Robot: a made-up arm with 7 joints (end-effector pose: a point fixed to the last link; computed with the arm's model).
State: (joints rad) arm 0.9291 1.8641 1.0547 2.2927 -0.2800 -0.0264 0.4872
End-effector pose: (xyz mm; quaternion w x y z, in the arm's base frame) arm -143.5 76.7 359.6 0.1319 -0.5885 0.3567 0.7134
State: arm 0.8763 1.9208 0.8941 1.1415 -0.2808 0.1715 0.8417
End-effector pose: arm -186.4 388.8 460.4 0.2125 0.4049 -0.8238 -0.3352
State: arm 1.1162 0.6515 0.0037 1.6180 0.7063 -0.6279 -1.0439
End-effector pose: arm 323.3 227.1 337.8 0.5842 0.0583 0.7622 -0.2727
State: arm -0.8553 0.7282 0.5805 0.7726 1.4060 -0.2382 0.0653
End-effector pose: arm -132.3 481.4 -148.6 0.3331 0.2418 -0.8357 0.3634
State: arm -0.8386 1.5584 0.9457 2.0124 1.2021 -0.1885 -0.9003
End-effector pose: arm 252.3 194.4 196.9 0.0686 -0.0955 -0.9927 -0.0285
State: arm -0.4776 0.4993 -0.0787 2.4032 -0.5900 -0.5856 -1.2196
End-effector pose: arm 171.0 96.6 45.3 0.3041 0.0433 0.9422 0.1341
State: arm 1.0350 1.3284 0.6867 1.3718 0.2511 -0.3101 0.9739
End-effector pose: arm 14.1 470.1 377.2 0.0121 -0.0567 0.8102 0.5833
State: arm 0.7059 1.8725 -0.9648 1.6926 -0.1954 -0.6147 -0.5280
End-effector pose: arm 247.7 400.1 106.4 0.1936 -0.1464 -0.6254 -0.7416
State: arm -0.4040 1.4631 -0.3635 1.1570 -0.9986 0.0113 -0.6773
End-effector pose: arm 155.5 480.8 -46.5 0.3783 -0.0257 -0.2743 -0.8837
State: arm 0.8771 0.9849 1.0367 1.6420 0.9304 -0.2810 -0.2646
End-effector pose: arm 23.0 433.9 327.4 0.6698 -0.0643 0.7396 0.0100
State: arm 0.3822 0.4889 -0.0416 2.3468 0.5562 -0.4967 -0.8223
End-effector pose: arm 210.8 78.0 201.7 0.4444 0.2657 0.8401 -0.1617
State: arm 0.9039 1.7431 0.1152 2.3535 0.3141 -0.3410 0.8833
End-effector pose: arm 111.9 124.7 342.8 0.1583 -0.1202 -0.3207 -0.9261
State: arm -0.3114 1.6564 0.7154 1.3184 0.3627 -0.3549 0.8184
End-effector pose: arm 232.5 429.8 306.2 0.4301 -0.2436 -0.6307 -0.5982
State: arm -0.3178 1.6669 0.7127 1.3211 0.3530 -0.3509 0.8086
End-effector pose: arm 234.9 426.7 307.5 0.4340 -0.2400 -0.6259 -0.6020
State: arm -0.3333 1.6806 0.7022 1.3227 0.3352 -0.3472 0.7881
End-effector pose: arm 239.6 423.4 305.5 0.4426 -0.2355 -0.6175 -0.6061
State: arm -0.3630 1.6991 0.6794 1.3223 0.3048 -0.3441 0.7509
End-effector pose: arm 247.6 420.0 298.0 0.4582 -0.2296 -0.6032 -0.6111
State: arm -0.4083 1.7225 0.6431 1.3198 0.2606 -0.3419 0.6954
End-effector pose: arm 258.5 416.9 283.8 0.4801 -0.2226 -0.5813 -0.6181
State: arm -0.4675 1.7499 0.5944 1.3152 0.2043 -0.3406 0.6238
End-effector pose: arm 270.7 414.3 262.9 0.5054 -0.2155 -0.5511 -0.6280
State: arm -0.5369 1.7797 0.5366 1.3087 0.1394 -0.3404 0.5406
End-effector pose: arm 281.7 412.6 236.4 0.5303 -0.2100 -0.5129 -0.6416
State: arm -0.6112 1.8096 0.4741 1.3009 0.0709 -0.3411 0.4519
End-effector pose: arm 289.8 412.1 206.5 0.5509 -0.2076 -0.4694 -0.6581
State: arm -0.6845 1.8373 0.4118 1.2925 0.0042 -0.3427 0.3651
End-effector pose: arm 293.7 412.8 176.1 0.5653 -0.2097 -0.4243 -0.6756
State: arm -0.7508 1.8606 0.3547 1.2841 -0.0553 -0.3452 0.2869
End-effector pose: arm 293.8 414.7 148.2 0.5733 -0.2158 -0.3824 -0.6918
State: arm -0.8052 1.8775 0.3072 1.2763 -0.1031 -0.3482 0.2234
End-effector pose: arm 291.0 417.3 125.3 0.5769 -0.2242 -0.3478 -0.7043
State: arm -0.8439 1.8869 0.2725 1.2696 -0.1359 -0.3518 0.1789
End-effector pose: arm 287.0 420.3 108.7 0.5783 -0.2326 -0.3237 -0.7118
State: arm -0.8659 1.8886 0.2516 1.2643 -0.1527 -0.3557 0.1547
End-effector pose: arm 283.2 423.4 98.5 0.5799 -0.2391 -0.3111 -0.7140
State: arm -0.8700 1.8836 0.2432 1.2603 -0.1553 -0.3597 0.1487
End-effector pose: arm 280.3 426.3 94.8 0.5819 -0.2418 -0.3095 -0.7121
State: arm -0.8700 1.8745 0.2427 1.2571 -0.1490 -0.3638 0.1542
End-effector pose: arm 277.7 429.1 93.0 0.5855 -0.2445 -0.3129 -0.7067
